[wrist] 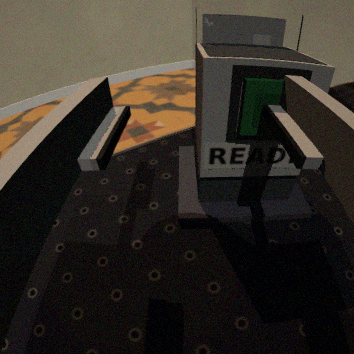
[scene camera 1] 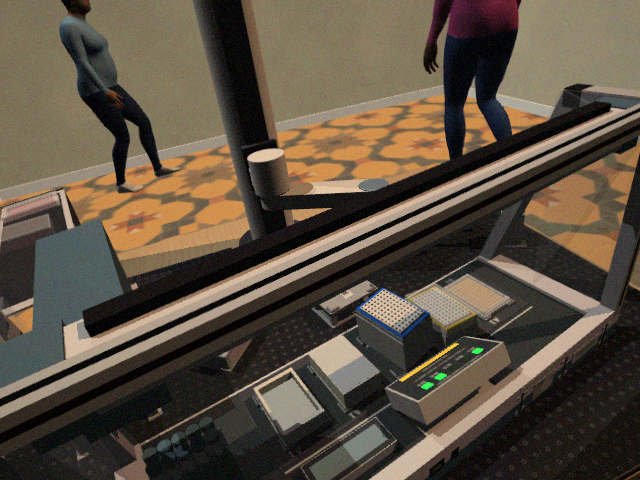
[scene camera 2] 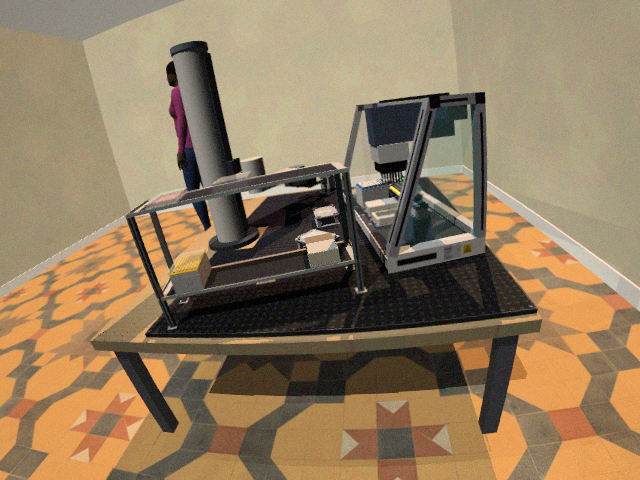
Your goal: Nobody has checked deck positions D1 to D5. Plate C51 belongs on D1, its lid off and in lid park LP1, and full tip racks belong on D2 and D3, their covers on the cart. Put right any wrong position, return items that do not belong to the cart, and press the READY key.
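Seen in the pictures: gripper, fingertip midpoint: (wrist: 196,91) (scene camera 2: 318,179); arm's base, link origin: (scene camera 2: 234,240).
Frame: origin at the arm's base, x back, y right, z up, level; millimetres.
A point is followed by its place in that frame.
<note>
My gripper (wrist: 196,91) @[x -357, y -615, z 101 mm] is shut down to a gap with nothing in it. Its right finger overlaps the right part of the green READY key (wrist: 257,100) @[x -382, y -598, z 98 mm] in the wrist view; contact cannot be told. In scene camera 1, a blue-rimmed tip rack (scene camera 1: 392,311), a yellow-rimmed tip rack (scene camera 1: 442,308) and a pale orange plate (scene camera 1: 476,294) stand on the deck. The plate's label is not readable. A flat pale item (scene camera 1: 347,301) sits on a holder behind the blue-rimmed rack. A yellow-topped box (scene camera 2: 188,271) @[x -158, y 657, z 174 mm] and a pale box (scene camera 2: 321,248) @[x -512, y 546, z 155 mm] stand on the cart's (scene camera 2: 145,258) @[x -66, y 696, z 242 mm] lower shelf.
A grey block (scene camera 1: 346,372) @[x -728, y 27, z 106 mm], an open tray (scene camera 1: 289,403) @[x -717, y 143, z 69 mm] and a panel with green lights (scene camera 1: 449,377) stand on the deck. The enclosure frame (scene camera 2: 410,180) @[x -778, y 453, z 292 mm] surrounds the deck. The arm column (scene camera 1: 232,103) @[x -62, y 42, z 492 mm] (scene camera 2: 204,129) @[x -25, y 71, z 532 mm] stands behind. Pale items lie on the cart's top shelf.
</note>
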